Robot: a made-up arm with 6 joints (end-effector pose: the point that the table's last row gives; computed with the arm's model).
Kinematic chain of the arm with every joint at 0, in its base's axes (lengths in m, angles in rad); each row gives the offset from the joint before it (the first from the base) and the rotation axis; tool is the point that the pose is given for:
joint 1: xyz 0 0 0.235 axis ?
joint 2: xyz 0 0.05 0 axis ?
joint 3: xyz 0 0 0.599 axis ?
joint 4: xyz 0 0 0.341 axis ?
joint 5: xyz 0 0 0 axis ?
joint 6: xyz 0 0 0.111 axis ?
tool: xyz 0 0 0
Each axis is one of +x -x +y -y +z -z.
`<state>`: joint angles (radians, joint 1 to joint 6).
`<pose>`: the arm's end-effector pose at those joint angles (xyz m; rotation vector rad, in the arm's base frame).
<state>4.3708 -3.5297 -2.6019 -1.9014 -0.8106 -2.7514</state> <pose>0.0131 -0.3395 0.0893 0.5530 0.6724 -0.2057</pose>
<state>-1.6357 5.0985 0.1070 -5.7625 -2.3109 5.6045</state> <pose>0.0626 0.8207 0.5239 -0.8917 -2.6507 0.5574</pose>
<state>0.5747 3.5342 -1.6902 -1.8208 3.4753 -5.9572</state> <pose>-0.0499 0.0692 -0.3908 -1.4548 -0.9605 1.9672</pose>
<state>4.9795 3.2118 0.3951 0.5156 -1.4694 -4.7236</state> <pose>-0.0344 0.1090 -0.7204 2.0893 -0.0625 -0.3618</pose>
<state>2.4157 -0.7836 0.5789 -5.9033 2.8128 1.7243</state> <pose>0.2857 -0.3382 0.8971 1.4443 -2.3983 -0.6425</pose>
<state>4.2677 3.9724 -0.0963 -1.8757 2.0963 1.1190</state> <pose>0.2258 0.5705 -0.4000 -0.1954 -1.3716 0.4467</pose>
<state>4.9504 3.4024 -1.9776 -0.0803 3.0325 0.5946</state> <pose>0.0654 -0.0618 -0.3221 -1.5565 -0.9989 -0.4545</pose>
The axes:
joint 1: +z
joint 2: +y
joint 3: +y
joint 4: +z
joint 5: +y
joint 6: +z

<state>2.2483 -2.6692 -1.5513 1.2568 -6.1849 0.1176</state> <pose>-0.1246 0.0586 -0.5146 1.1088 -2.2118 -1.3616</pose>
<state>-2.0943 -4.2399 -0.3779 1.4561 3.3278 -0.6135</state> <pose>-0.3566 -0.6769 -0.0572 -0.1589 1.7513 1.7939</pose>
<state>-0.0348 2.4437 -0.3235 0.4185 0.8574 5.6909</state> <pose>0.7001 0.0598 -0.5053 -0.4374 2.8246 0.3921</pose>
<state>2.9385 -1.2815 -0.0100 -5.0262 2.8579 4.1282</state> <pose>0.7644 -0.2386 0.4797 0.2433 -1.7375 -0.0993</pose>
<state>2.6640 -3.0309 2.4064 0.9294 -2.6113 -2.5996</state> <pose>0.2080 -0.1133 -0.1810 -0.3289 -2.9318 -0.7405</pose>
